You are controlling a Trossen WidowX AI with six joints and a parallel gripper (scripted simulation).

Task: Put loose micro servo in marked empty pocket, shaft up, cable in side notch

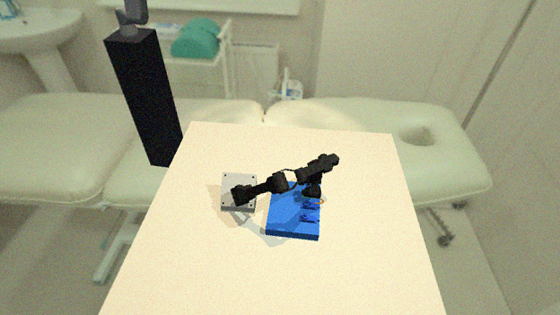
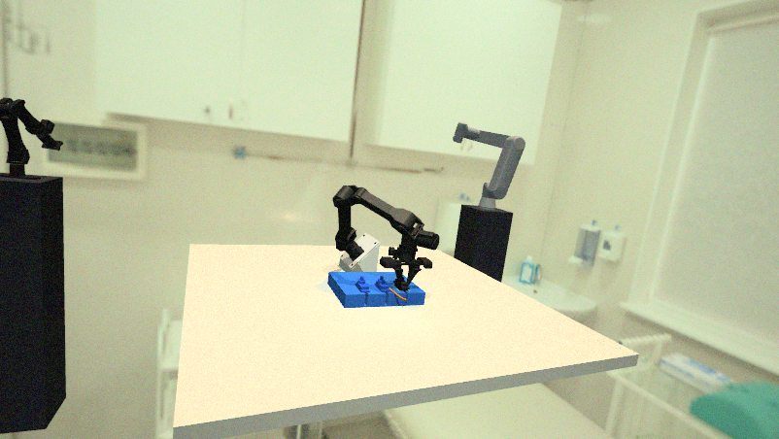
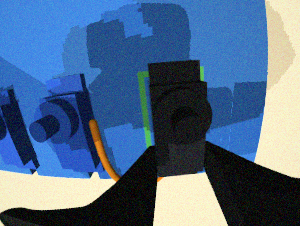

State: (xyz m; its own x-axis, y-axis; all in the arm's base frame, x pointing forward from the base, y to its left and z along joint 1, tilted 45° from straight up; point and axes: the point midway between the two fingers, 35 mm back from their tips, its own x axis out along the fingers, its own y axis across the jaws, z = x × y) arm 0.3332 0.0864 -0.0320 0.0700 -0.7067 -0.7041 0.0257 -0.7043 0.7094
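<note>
My gripper tip is now 120 mm past the deck, 80 mm to the left of it and 40 mm above it.
</note>
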